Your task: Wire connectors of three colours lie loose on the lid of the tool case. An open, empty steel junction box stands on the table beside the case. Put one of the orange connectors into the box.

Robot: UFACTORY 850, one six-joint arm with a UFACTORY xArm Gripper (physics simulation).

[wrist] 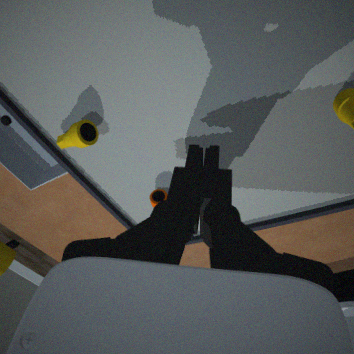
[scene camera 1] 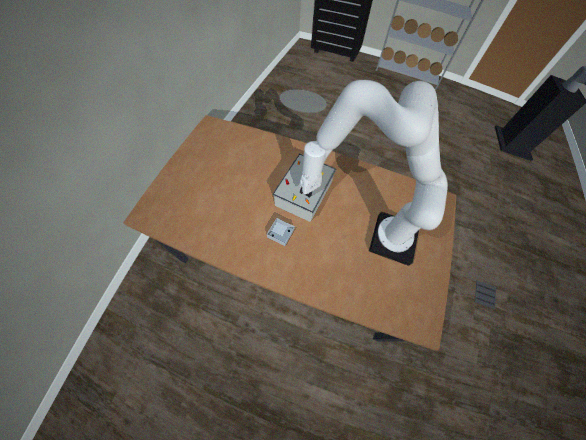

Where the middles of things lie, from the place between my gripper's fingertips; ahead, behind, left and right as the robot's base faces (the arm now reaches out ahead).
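Labels:
There is the tool case point(scene camera 1: 283, 195), and my gripper is 60 mm above it. The gripper is also 30 mm short of the case and 80 mm to the left of it.

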